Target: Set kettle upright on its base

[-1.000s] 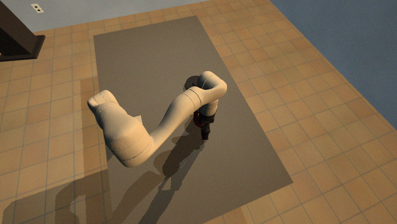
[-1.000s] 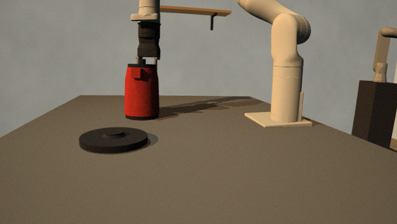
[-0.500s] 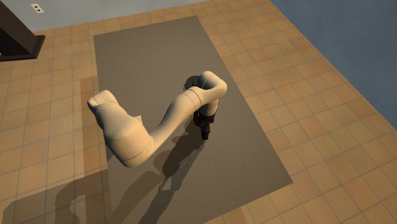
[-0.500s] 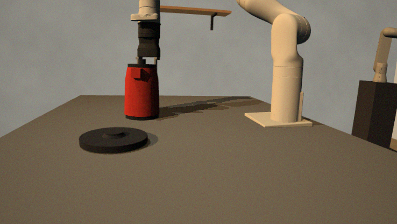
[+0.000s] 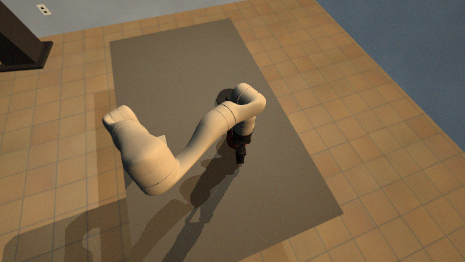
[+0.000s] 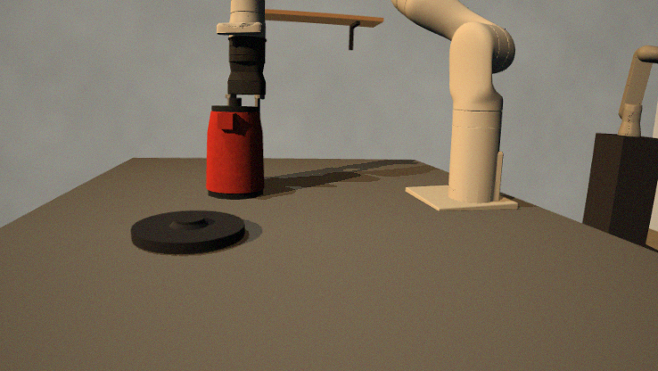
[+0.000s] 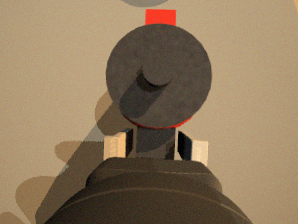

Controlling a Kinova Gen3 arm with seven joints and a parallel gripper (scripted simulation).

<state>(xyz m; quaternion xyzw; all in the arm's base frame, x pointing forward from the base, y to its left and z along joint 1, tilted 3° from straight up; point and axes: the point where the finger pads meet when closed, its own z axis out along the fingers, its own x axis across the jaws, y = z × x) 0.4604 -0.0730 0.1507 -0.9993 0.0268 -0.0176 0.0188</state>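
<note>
Right now my hand is 30 mm to the right of the red kettle and 50 mm above it. Also, from my hand: black base (10 mm ahead, 330 mm to the left, 130 mm below).
</note>
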